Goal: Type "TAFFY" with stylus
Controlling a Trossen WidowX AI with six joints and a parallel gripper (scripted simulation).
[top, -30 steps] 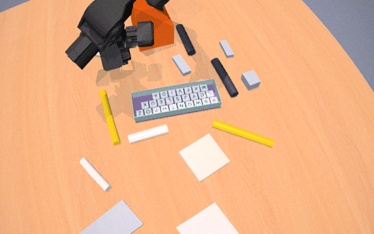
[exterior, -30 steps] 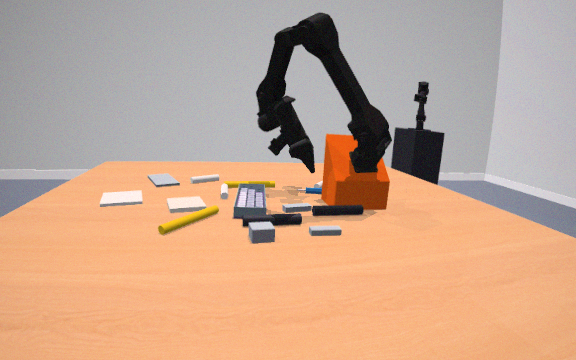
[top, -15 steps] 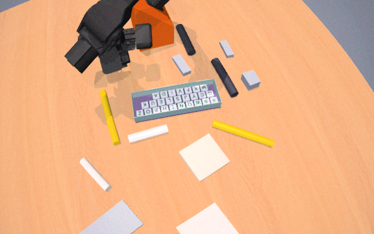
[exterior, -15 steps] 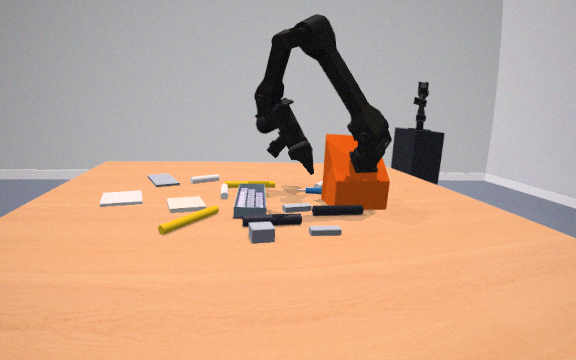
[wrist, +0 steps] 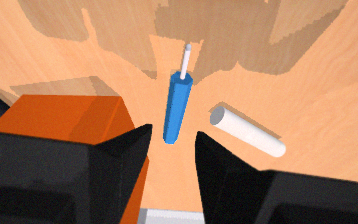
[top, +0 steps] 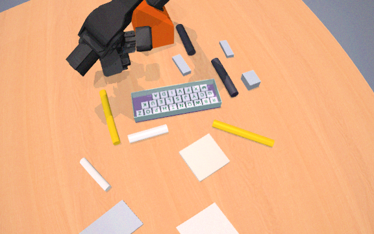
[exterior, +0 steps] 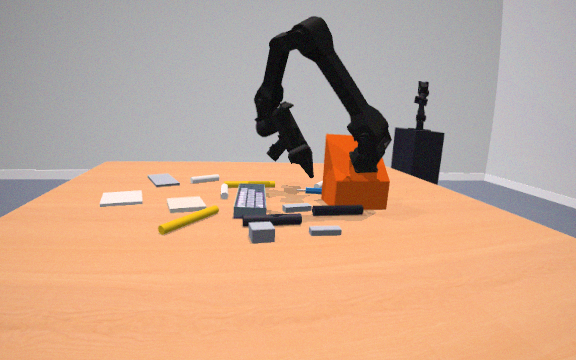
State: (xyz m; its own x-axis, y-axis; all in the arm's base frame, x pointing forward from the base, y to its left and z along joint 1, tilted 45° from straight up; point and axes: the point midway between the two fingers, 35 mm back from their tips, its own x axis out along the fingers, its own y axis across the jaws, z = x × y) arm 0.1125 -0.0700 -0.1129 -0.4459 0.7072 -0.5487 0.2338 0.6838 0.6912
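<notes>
Right now my gripper tip is 40 mm above the stylus.
</notes>
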